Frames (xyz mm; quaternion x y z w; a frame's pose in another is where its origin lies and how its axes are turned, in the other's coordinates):
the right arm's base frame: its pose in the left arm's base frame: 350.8 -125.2 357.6 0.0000 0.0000 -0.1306 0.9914
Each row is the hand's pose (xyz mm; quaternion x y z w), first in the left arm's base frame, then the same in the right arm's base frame.
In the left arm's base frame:
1: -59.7 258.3 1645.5 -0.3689 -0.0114 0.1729 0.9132
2: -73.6 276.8 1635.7 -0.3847 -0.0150 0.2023 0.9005
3: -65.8 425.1 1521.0 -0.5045 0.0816 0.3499 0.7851
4: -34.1 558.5 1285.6 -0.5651 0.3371 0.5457 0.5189
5: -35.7 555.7 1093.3 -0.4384 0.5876 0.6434 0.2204
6: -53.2 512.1 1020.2 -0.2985 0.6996 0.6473 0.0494
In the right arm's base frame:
1: -495.8 264.1 1287.9 -0.3642 -0.0595 0.2907 0.8828
2: -514.0 278.4 1278.1 -0.3794 -0.0651 0.3182 0.8663
3: -544.9 423.6 1163.4 -0.5108 0.0150 0.4494 0.7327
4: -548.8 560.7 928.0 -0.6043 0.2604 0.6088 0.4432
5: -549.6 557.6 735.7 -0.5114 0.5253 0.6667 0.1345
6: -555.3 510.9 662.6 0.3873 -0.6546 -0.6482 0.0356

